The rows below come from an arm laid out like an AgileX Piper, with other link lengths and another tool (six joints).
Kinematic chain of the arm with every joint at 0, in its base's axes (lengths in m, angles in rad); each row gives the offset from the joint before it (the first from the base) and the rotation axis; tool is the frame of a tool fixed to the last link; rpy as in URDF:
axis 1: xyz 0 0 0.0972 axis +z
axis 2: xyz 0 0 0 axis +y
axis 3: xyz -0.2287 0 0.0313 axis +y
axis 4: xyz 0.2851 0 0.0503 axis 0.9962 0 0.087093
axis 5: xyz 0 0 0 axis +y
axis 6: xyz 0.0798 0 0.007 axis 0.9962 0 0.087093
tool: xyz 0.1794 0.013 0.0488 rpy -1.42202 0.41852 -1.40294
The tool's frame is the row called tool.
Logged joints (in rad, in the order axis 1, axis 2, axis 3, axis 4, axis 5, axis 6), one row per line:
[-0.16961 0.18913 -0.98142 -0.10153 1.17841 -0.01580]
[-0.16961 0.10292 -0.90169 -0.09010 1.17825 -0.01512]
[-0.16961 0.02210 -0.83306 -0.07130 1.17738 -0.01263]
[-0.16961 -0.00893 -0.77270 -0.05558 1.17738 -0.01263]
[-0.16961 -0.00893 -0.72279 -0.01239 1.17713 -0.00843]
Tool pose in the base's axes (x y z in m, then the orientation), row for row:
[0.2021 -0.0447 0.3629 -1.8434 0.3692 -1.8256]
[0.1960 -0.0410 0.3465 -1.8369 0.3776 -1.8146]
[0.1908 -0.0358 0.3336 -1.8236 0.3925 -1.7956]
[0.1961 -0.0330 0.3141 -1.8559 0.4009 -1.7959]
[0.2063 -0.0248 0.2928 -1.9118 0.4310 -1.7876]
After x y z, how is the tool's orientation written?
As angles about the fixed x, y, z axes (roll, pitch, yaw), in radians.
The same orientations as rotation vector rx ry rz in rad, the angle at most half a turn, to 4 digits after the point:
[-0.9546 1.6779 -0.9292]
[-0.9518 1.6680 -0.9201]
[-0.9452 1.6501 -0.9053]
[-0.9603 1.6701 -0.8744]
[-0.9810 1.6991 -0.8014]

